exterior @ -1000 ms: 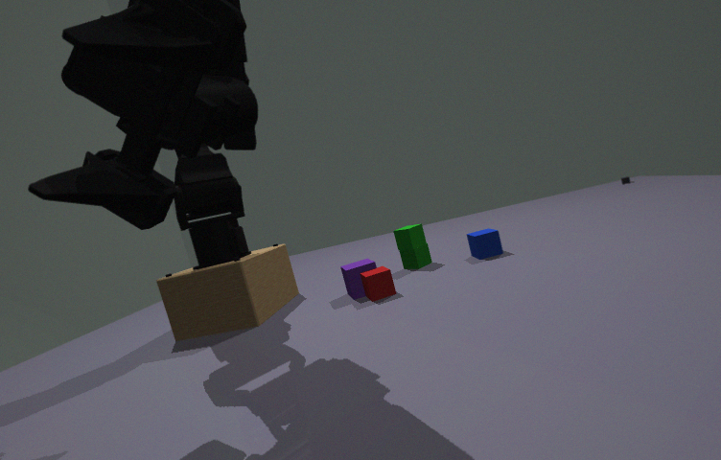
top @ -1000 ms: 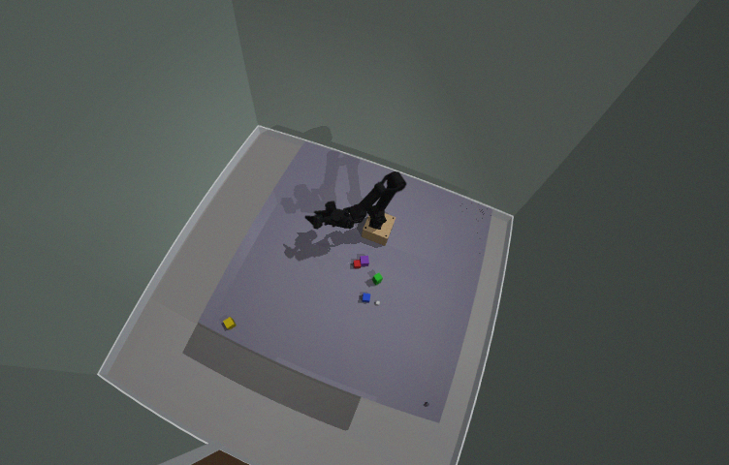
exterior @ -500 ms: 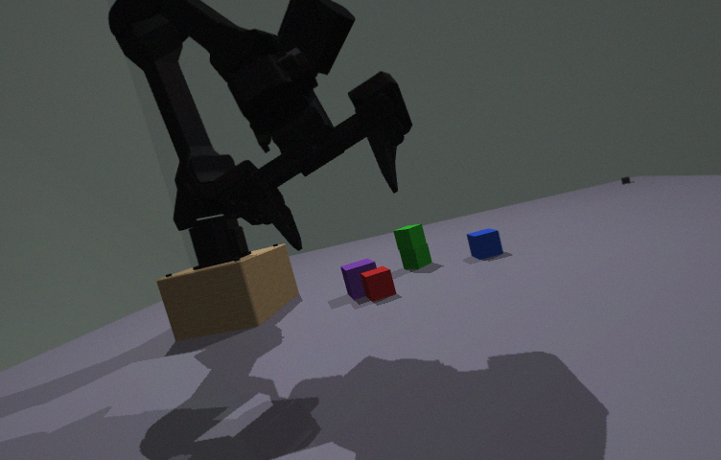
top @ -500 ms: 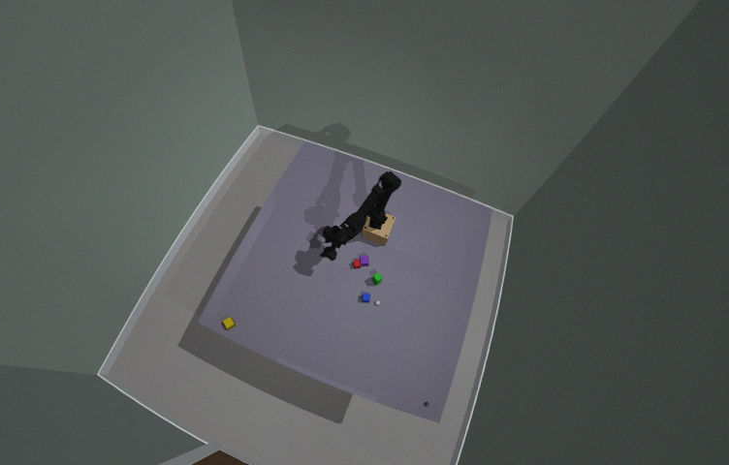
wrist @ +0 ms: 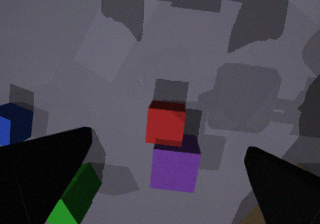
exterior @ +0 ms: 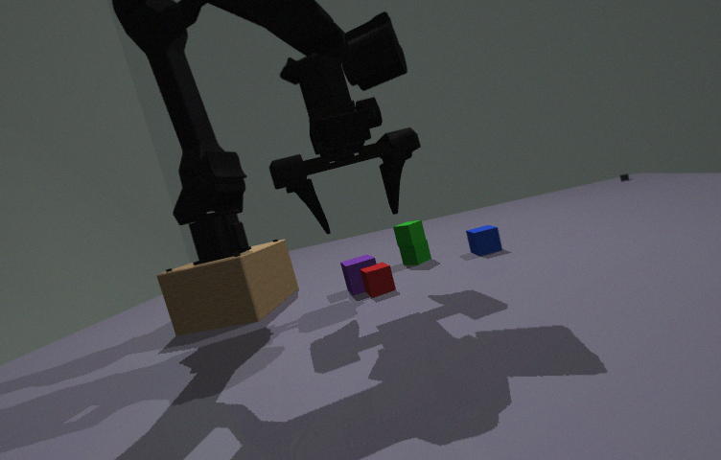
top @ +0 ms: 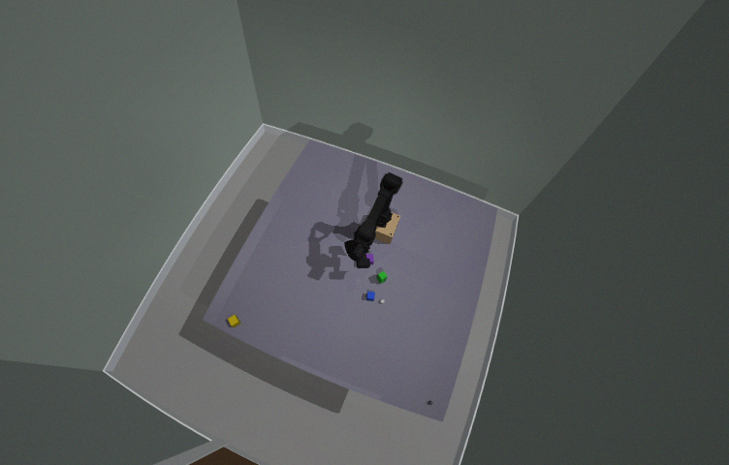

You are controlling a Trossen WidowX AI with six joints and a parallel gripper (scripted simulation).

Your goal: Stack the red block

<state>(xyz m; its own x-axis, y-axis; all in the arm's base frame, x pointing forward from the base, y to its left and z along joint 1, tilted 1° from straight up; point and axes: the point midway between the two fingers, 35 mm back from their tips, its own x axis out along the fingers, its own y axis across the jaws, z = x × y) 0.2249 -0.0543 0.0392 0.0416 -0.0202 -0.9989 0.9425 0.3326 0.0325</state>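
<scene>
Now: gripper tip 8 cm above the red block and 1 cm to the right of it. From my gripper tip the other things lie so: tiny white piece: 17 cm to the left, 17 cm ahead, 9 cm below; then blue block: 16 cm ahead, 10 cm to the left, 8 cm below; then purple block: 8 cm below, 5 cm to the left, 3 cm behind.
</scene>
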